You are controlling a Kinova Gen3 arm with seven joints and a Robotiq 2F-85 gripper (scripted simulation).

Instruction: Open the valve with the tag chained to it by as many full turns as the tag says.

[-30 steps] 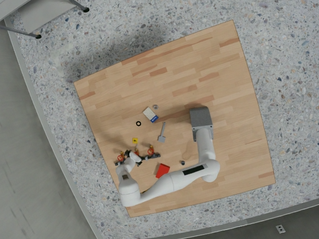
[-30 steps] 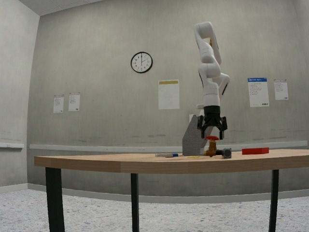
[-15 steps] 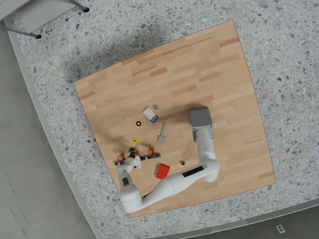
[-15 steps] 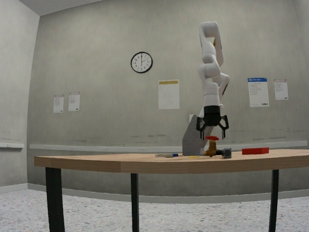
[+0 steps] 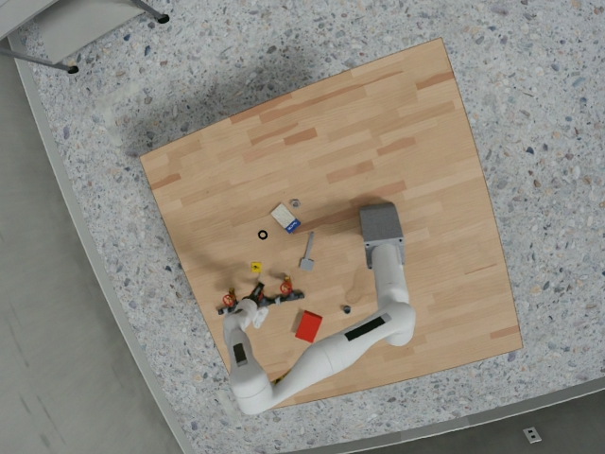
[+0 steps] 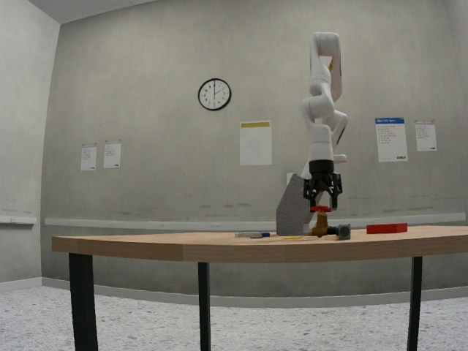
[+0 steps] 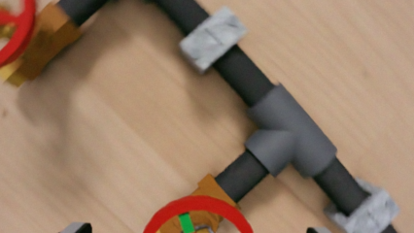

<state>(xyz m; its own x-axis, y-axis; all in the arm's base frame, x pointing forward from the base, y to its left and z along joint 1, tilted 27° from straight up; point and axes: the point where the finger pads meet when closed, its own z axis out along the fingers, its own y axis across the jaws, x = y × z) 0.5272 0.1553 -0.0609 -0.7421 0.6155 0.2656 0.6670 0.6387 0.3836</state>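
The yellow tag lies 90 mm to the right of my hand, 80 mm below it and 10 mm behind it. Round my hand: red block: 200 mm to the left, 160 mm behind, 70 mm below; then grey scraper: 230 mm behind, 100 mm to the right, 80 mm below; then blue box: 270 mm to the right, 170 mm behind, 70 mm below.
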